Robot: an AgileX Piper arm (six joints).
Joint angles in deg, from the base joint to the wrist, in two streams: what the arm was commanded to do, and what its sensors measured. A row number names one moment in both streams.
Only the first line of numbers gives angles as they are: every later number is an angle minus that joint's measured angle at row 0.
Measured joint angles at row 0: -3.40, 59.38, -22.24, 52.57, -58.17, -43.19
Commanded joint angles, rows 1 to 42: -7.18, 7.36, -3.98, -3.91, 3.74, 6.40; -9.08, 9.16, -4.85, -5.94, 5.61, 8.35; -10.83, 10.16, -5.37, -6.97, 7.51, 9.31; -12.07, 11.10, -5.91, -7.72, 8.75, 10.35; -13.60, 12.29, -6.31, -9.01, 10.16, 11.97; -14.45, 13.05, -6.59, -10.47, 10.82, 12.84; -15.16, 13.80, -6.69, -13.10, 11.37, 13.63; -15.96, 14.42, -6.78, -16.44, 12.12, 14.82; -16.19, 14.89, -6.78, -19.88, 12.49, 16.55; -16.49, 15.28, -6.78, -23.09, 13.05, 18.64; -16.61, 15.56, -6.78, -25.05, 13.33, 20.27; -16.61, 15.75, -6.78, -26.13, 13.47, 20.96; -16.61, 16.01, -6.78, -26.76, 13.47, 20.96; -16.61, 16.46, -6.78, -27.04, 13.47, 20.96; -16.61, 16.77, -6.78, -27.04, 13.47, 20.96; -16.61, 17.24, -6.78, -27.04, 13.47, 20.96; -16.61, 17.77, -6.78, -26.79, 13.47, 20.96; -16.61, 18.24, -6.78, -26.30, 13.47, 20.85; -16.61, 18.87, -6.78, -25.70, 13.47, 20.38; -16.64, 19.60, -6.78, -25.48, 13.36, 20.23; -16.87, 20.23, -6.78, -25.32, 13.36, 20.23; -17.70, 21.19, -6.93, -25.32, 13.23, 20.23; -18.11, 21.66, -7.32, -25.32, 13.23, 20.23; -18.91, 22.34, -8.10, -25.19, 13.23, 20.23; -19.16, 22.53, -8.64, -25.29, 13.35, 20.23; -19.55, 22.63, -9.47, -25.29, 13.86, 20.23; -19.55, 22.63, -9.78, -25.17, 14.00, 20.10; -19.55, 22.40, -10.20, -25.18, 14.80, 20.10; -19.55, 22.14, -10.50, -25.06, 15.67, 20.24; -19.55, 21.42, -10.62, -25.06, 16.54, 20.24; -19.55, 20.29, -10.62, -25.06, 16.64, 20.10; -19.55, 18.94, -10.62, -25.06, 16.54, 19.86; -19.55, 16.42, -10.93, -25.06, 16.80, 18.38; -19.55, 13.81, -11.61, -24.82, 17.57, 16.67; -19.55, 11.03, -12.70, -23.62, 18.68, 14.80; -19.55, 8.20, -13.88, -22.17, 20.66, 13.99; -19.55, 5.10, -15.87, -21.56, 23.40, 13.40; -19.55, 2.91, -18.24, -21.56, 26.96, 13.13; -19.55, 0.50, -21.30, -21.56, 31.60, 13.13; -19.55, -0.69, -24.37, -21.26, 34.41, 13.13; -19.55, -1.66, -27.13, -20.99, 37.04, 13.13; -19.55, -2.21, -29.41, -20.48, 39.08, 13.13
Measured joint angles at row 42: -19.17, 1.19, -21.29, -21.09, 31.04, 13.93
